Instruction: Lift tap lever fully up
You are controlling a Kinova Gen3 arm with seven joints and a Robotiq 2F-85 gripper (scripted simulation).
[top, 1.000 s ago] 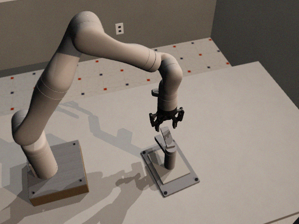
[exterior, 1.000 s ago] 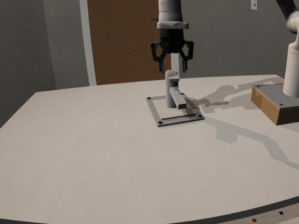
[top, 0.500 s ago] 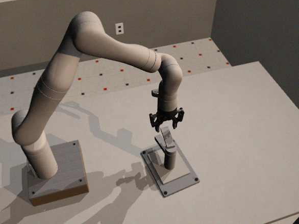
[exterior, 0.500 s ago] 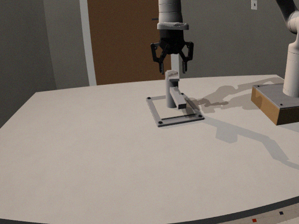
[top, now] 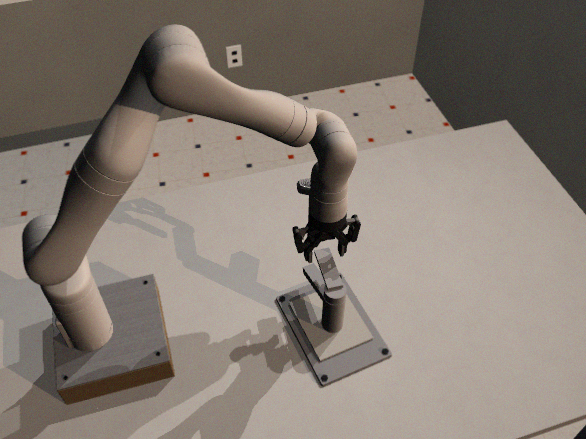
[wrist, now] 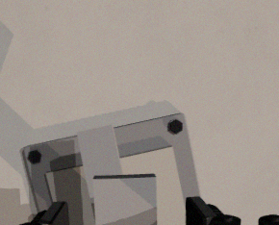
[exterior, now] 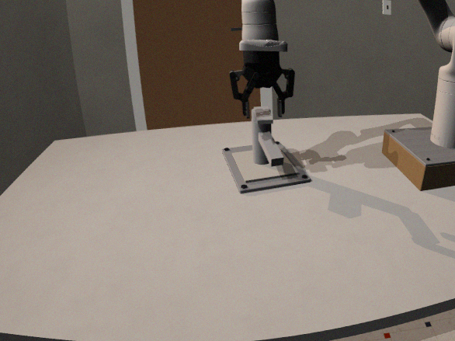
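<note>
My hand is 3 cm to the left of the flat lever and 2 cm above it. From my hand the other things lie so: grey tap: 5 cm to the right, 7 cm below; then plate frame: 8 cm to the right, 16 cm below.
</note>
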